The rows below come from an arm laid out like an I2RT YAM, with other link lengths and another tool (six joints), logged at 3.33 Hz.
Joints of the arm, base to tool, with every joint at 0 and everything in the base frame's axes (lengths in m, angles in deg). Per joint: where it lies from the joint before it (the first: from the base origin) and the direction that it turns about. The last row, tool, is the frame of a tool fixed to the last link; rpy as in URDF.
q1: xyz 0 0 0.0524 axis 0 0 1
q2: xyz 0.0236 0.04 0.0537 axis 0 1 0
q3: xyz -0.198 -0.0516 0 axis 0 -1 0
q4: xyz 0.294 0.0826 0.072 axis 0 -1 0
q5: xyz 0.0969 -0.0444 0.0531 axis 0 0 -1
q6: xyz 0.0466 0 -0.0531 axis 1 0 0
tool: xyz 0.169 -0.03 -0.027 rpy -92 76.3 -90
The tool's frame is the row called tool.
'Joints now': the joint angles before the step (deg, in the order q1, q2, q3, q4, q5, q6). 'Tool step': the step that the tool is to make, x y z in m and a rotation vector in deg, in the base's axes. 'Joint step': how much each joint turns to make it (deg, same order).
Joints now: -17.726 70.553 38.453 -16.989 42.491 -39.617
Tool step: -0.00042 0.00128 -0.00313 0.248 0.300 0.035
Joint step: 0.146 0.351 -0.043 -0.130 -0.038 0.242
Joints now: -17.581 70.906 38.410 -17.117 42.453 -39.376
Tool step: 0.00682 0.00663 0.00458 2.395 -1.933 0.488
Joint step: 0.442 -0.688 1.856 -3.008 -2.218 2.412
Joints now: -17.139 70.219 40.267 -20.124 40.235 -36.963
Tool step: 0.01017 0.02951 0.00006 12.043 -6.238 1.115
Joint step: 0.044 -3.849 3.950 -10.567 -11.132 9.080
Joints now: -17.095 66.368 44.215 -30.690 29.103 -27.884
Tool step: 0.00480 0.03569 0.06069 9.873 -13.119 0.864
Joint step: -0.043 -13.642 3.043 -10.494 -10.744 8.608
